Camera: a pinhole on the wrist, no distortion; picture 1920 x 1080 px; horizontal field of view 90.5 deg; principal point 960.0 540.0 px. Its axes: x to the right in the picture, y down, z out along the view. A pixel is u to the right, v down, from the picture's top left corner.
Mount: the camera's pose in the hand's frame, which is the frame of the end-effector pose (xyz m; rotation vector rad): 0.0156 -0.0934 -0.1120 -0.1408 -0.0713 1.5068
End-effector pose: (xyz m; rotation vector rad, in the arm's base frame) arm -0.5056 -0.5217 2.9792 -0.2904 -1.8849 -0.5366
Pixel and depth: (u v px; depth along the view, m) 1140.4 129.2 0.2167
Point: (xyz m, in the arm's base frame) -0.6495 -0.5108 3.0106
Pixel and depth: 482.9 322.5 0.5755
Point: -1.0820 -0.5961 2.7996
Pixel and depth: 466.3 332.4 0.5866
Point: -1.0955 -0.6033 2.7873
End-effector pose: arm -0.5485 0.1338 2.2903 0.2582 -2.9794 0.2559
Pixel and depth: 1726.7 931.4 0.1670
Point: -0.4984 0.1886 2.2344
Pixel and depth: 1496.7 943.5 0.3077
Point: -0.4477 0.2254 2.0887
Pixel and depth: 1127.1 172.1 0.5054
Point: -0.7441 0.0445 1.9100
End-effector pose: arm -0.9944 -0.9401 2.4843 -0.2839 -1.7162 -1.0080
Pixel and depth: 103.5 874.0 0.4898
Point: -1.4545 -0.9054 2.0019
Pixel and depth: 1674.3 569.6 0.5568
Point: -1.0368 -0.4008 2.5822
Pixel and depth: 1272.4 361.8 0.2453
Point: -1.0999 -0.8531 2.5025
